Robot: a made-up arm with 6 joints. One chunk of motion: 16 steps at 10 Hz.
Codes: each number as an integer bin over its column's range. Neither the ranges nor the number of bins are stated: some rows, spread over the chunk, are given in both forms.
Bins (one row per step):
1: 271 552 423 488 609 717
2: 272 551 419 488 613 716
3: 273 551 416 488 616 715
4: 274 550 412 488 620 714
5: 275 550 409 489 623 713
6: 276 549 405 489 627 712
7: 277 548 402 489 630 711
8: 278 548 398 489 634 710
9: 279 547 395 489 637 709
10: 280 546 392 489 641 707
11: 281 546 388 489 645 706
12: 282 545 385 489 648 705
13: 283 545 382 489 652 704
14: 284 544 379 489 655 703
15: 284 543 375 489 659 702
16: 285 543 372 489 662 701
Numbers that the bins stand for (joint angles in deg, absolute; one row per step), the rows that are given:
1: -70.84 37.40 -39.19 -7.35 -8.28 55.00
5: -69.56 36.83 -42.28 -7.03 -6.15 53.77
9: -68.28 35.97 -45.36 -7.03 -4.02 52.54
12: -67.32 35.39 -47.56 -7.03 -2.35 51.31
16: -66.36 34.82 -50.43 -7.03 -0.22 50.09
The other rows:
2: -70.52 37.11 -40.08 -7.35 -7.67 54.69
3: -70.20 37.11 -40.74 -7.35 -7.22 54.38
4: -69.88 36.83 -41.62 -7.35 -6.61 54.08
6: -69.24 36.54 -43.16 -7.03 -5.54 53.46
7: -68.92 36.25 -43.82 -7.03 -5.09 53.16
8: -68.60 36.25 -44.70 -7.03 -4.48 52.85
10: -67.96 35.68 -46.02 -7.03 -3.42 51.93
11: -67.64 35.68 -46.90 -7.03 -2.81 51.62
13: -67.00 35.39 -48.22 -7.03 -1.74 51.01
14: -66.68 35.11 -48.89 -7.03 -1.29 50.70
15: -66.68 34.82 -49.77 -7.03 -0.68 50.39

